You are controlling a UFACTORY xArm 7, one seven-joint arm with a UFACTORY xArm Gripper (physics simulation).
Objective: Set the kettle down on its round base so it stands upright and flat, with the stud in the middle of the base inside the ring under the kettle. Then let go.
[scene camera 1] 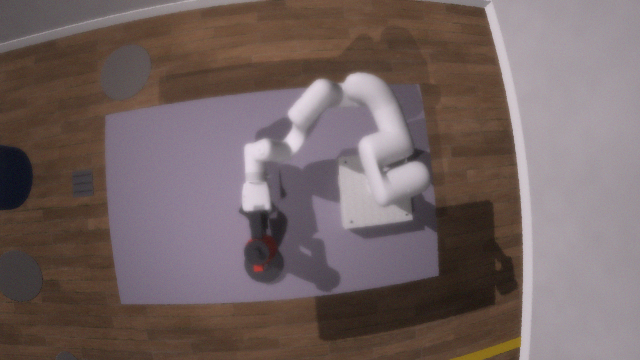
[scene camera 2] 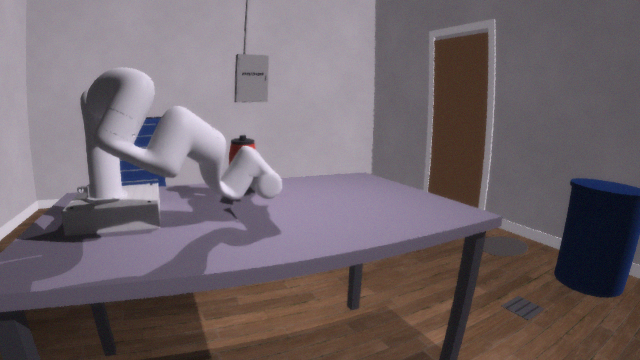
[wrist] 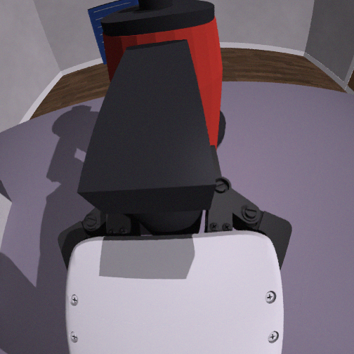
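Note:
The red kettle (scene camera 1: 270, 246) (scene camera 2: 242, 150) (wrist: 212, 75) with a dark lid is near the table's far side in scene camera 2, partly behind the arm. My gripper (scene camera 1: 258, 222) is shut on its black handle (wrist: 150, 125); the handle hides the fingertips in the wrist view. The kettle looks roughly upright. The round dark base (scene camera 1: 272, 273) (wrist: 222, 129) shows partly under and beside the kettle, sticking out past it in scene camera 1. The stud, the ring under the kettle and any gap between kettle and base are hidden.
The purple table (scene camera 1: 175, 200) (scene camera 2: 350, 215) carries the arm's pale mounting block (scene camera 1: 355, 200) (scene camera 2: 115, 215) at one end. A thin dark strip (scene camera 1: 282, 185) (scene camera 2: 230, 213) is near the arm's wrist. A blue barrel (scene camera 2: 597, 237) stands on the floor beyond the table.

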